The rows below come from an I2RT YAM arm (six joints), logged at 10 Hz.
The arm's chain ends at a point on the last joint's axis. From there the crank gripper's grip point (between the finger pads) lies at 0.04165 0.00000 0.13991 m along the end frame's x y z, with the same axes.
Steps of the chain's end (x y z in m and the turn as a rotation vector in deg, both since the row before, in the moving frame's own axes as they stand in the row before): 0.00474, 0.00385, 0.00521, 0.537, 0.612, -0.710; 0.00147, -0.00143, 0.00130, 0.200, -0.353, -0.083; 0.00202, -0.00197, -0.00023, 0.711, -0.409, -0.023; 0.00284, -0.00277, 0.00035, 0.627, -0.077, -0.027; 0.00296, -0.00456, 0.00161, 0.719, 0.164, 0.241; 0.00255, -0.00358, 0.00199, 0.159, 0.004, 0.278; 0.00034, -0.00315, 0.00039, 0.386, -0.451, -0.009; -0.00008, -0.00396, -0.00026, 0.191, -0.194, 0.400; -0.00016, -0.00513, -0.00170, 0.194, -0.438, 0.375
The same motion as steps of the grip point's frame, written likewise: 0.00622, 0.00202, 0.00475, 0.537, 0.612, -0.710; 0.00061, -0.00198, 0.00155, 0.200, -0.353, -0.083; 0.00102, -0.00372, 0.00005, 0.711, -0.409, -0.023; 0.00265, -0.00432, 0.00040, 0.627, -0.077, -0.027; 0.00336, -0.00614, 0.00148, 0.719, 0.164, 0.241; 0.00256, -0.00377, 0.00199, 0.159, 0.004, 0.278; -0.00076, -0.00410, 0.00071, 0.386, -0.451, -0.009; -0.00055, -0.00414, -0.00012, 0.191, -0.194, 0.400; -0.00123, -0.00534, -0.00139, 0.194, -0.438, 0.375
